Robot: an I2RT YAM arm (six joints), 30 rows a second.
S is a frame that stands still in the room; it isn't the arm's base.
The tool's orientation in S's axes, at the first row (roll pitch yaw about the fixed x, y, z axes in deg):
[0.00 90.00 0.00]
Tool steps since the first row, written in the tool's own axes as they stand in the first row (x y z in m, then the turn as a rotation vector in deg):
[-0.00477 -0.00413 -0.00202 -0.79 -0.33 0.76]
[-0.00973 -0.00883 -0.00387 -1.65 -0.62 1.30]
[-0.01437 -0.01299 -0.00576 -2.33 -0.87 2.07]
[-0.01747 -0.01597 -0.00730 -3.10 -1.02 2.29]
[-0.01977 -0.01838 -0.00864 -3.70 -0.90 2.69]
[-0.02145 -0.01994 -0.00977 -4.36 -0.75 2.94]
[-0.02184 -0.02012 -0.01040 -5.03 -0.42 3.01]
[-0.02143 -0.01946 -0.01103 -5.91 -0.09 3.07]
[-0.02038 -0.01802 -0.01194 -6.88 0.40 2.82]
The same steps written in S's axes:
[-0.00202 -0.00413 0.00477 0.76 -0.33 0.79]
[-0.00387 -0.00883 0.00973 1.30 -0.62 1.65]
[-0.00576 -0.01299 0.01437 2.07 -0.87 2.33]
[-0.00730 -0.01597 0.01747 2.29 -1.02 3.10]
[-0.00864 -0.01838 0.01977 2.69 -0.90 3.70]
[-0.00977 -0.01994 0.02145 2.94 -0.75 4.36]
[-0.01040 -0.02012 0.02184 3.01 -0.42 5.03]
[-0.01103 -0.01946 0.02143 3.07 -0.09 5.91]
[-0.01194 -0.01802 0.02038 2.82 0.40 6.88]

